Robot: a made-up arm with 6 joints.
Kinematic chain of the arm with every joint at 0, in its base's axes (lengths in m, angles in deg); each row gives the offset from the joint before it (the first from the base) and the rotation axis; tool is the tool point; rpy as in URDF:
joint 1: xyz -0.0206 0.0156 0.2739 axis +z
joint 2: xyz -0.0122 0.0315 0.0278 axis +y
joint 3: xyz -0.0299 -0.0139 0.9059 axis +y
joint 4: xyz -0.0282 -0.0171 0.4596 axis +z
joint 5: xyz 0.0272 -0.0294 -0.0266 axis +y
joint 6: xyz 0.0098 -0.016 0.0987 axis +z
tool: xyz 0.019 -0.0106 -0.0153 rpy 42.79 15 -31.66
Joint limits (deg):
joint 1: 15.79..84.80
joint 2: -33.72..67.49
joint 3: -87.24..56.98
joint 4: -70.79..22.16
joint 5: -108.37..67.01
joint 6: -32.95..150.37
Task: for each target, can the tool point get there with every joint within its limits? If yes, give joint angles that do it. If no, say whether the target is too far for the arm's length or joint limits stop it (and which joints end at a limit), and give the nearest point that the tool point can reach.
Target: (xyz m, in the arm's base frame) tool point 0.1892 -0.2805 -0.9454
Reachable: no: joint limits stop it (at a limit: joint 1, joint 2, joint 3, joint 5) | nearest point 1.0670 0.2980 0.3437 | short by 1.663 m
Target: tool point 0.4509 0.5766 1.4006
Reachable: yes | joints 52.44 21.24 45.16 8.97 -50.95 77.15
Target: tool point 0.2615 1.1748 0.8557
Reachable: yes | joints 77.73 59.27 32.86 6.40 -92.46 120.37
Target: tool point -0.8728 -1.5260 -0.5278
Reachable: no: too far | nearest point -0.4762 -0.8085 0.7001 | short by 1.476 m
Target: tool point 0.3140 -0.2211 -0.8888
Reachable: no: joint limits stop it (at a limit: joint 1, joint 2, joint 3, joint 5) | nearest point 1.0678 0.2981 0.3431 | short by 1.535 m
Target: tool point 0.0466 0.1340 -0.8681
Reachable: no: joint limits stop it (at a limit: joint 2, joint 3, joint 4, joint 5) | nearest point 0.5325 0.9900 0.3439 | short by 1.561 m
